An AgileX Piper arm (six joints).
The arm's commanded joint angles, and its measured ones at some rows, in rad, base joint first. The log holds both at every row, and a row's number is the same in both.
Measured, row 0: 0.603 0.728 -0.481 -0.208 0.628 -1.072
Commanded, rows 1 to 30: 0.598 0.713 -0.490 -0.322 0.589 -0.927; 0.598 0.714 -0.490 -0.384 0.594 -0.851; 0.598 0.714 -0.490 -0.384 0.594 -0.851; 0.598 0.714 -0.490 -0.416 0.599 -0.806; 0.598 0.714 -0.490 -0.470 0.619 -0.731; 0.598 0.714 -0.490 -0.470 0.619 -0.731; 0.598 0.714 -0.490 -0.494 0.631 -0.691; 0.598 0.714 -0.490 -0.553 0.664 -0.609; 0.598 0.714 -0.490 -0.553 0.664 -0.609; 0.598 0.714 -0.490 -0.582 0.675 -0.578; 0.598 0.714 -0.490 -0.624 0.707 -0.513; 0.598 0.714 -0.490 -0.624 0.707 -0.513; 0.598 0.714 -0.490 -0.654 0.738 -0.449; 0.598 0.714 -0.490 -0.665 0.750 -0.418; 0.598 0.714 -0.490 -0.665 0.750 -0.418; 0.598 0.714 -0.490 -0.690 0.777 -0.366; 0.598 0.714 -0.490 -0.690 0.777 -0.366; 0.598 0.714 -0.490 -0.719 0.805 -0.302; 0.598 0.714 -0.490 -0.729 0.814 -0.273; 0.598 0.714 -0.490 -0.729 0.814 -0.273; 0.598 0.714 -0.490 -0.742 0.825 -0.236; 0.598 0.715 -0.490 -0.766 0.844 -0.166; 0.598 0.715 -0.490 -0.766 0.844 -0.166; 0.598 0.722 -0.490 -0.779 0.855 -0.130; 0.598 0.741 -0.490 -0.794 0.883 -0.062; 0.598 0.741 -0.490 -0.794 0.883 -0.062; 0.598 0.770 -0.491 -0.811 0.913 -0.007; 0.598 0.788 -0.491 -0.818 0.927 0.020; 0.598 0.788 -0.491 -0.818 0.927 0.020; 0.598 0.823 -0.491 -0.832 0.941 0.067
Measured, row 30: 0.603 0.786 -0.481 -0.744 0.930 -0.009
